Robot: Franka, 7 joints.
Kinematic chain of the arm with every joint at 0, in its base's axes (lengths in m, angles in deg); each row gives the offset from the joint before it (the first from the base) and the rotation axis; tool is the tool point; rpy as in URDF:
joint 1: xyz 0 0 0.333 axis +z
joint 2: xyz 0 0 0 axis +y
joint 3: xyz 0 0 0.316 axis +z
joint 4: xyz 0.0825 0 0 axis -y
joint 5: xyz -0.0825 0 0.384 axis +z
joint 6: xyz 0 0 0 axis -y
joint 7: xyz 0.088 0 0 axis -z
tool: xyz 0 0 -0.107 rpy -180 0 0
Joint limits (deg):
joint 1: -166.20..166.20
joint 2: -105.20..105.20
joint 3: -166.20..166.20
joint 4: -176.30..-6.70
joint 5: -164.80..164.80
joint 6: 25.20..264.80
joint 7: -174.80..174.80
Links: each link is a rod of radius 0.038 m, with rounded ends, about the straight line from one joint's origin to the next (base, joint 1, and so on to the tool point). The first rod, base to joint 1, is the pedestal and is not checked.
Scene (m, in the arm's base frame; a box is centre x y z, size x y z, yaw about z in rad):
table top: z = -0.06
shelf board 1: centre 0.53 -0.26 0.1 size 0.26 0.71 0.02 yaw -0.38
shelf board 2: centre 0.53 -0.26 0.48 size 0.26 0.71 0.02 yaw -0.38
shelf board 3: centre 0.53 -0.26 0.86 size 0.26 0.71 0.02 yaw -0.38
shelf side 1: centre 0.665 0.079 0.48 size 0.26 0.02 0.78 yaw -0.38
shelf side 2: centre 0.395 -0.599 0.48 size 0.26 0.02 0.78 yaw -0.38
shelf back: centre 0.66 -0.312 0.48 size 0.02 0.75 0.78 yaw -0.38
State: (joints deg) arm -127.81 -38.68 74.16 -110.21 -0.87 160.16 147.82
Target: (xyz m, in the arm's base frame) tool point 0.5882 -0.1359 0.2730
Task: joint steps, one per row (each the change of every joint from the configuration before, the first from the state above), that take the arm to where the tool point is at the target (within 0.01 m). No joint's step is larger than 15 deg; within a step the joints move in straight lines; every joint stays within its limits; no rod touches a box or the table.
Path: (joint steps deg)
1: 6.32 -13.17 -11.05 -12.95 0.45 -4.12 0.00
2: 6.31 -13.18 -11.06 -12.95 0.44 -4.13 0.00
3: 6.32 -13.17 -11.05 -12.95 0.45 -4.12 0.00
4: 8.19 3.71 12.06 -2.40 -1.03 -2.84 0.00
5: 8.19 3.70 12.07 -2.40 -1.03 -2.83 0.00
6: 8.19 3.71 12.06 -2.40 -1.02 -2.83 0.00
7: 8.19 3.70 12.07 -2.40 -1.03 -2.84 0.00
8: -12.29 2.20 4.63 9.33 0.11 5.22 0.00
9: -12.30 2.20 4.63 9.32 0.12 5.22 0.00
10: -12.30 2.20 4.63 9.33 0.11 5.22 0.00
11: -12.30 2.20 4.64 9.33 0.12 5.22 0.00

